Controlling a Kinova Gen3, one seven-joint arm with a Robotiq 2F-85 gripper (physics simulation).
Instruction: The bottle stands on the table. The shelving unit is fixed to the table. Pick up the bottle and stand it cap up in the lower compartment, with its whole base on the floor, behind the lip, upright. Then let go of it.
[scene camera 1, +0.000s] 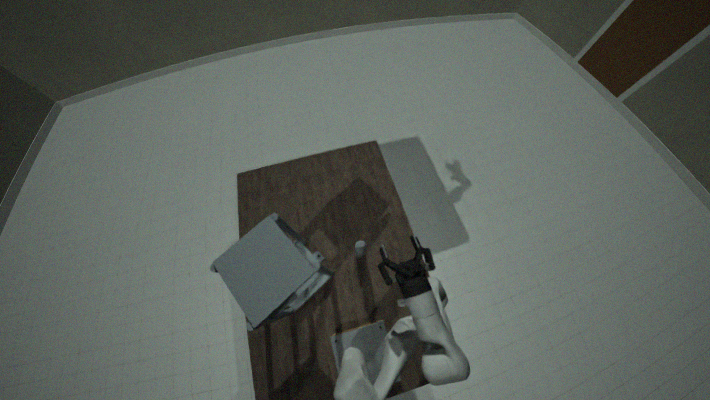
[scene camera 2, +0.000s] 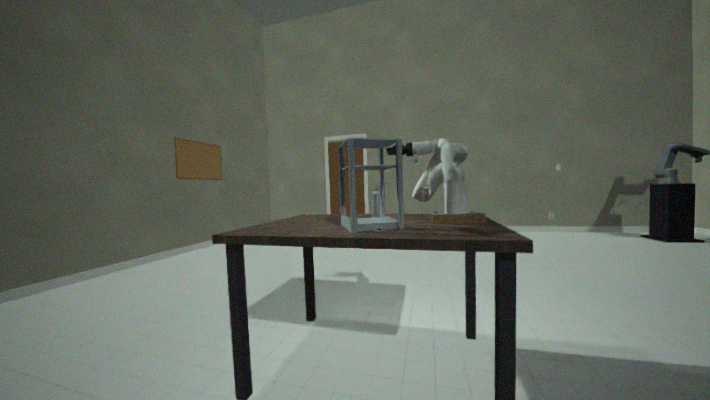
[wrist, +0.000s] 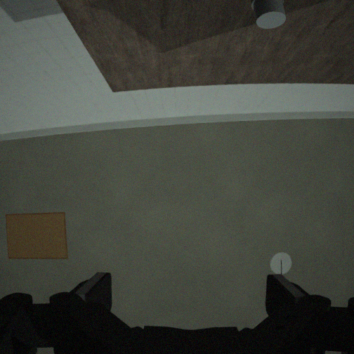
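Seen in the pictures: gripper, fingertip midpoint: (scene camera 1: 397, 240) (scene camera 2: 386, 151); arm's base at its link origin: (scene camera 1: 352, 360) (scene camera 2: 455, 213).
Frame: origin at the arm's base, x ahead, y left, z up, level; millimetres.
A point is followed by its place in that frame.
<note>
The grey bottle (scene camera 1: 360, 247) {z 145, x 383, y -157 mm} (scene camera 2: 376, 202) {z 51, x 391, y -139 mm} (wrist: 270, 19) stands upright on the table (scene camera 1: 280, 185) {z -42, x 857, y 137 mm} (scene camera 2: 450, 243) {z -55, x 73, y 410 mm} (wrist: 200, 67), apart from the shelving unit. The blue-grey shelving unit (scene camera 1: 270, 270) {z 331, x 365, y 114 mm} (scene camera 2: 352, 185) {z 144, x 418, y 294 mm} stands to the left of the bottle in the first scene view; its top panel hides the inside there. In the second scene view its posts, middle shelf and lower floor show, with the bottle seen through it. My gripper (scene camera 1: 398, 242) {z 342, x 336, y -247 mm} (scene camera 2: 389, 150) {z 342, x 336, y -247 mm} (wrist: 188, 292) is open and empty. It points horizontally, well above the bottle's top and near the height of the unit's upper compartment.
The arm's mounting plate (scene camera 1: 367, 332) {z -6, x 75, y -87 mm} (scene camera 2: 458, 219) {z -21, x -5, y 64 mm} lies on the table, beside the arm's lower links. The unit's tall corner posts and top panel stand close to the bottle. Another arm on a black pedestal (scene camera 2: 672, 212) stands far off at the right.
</note>
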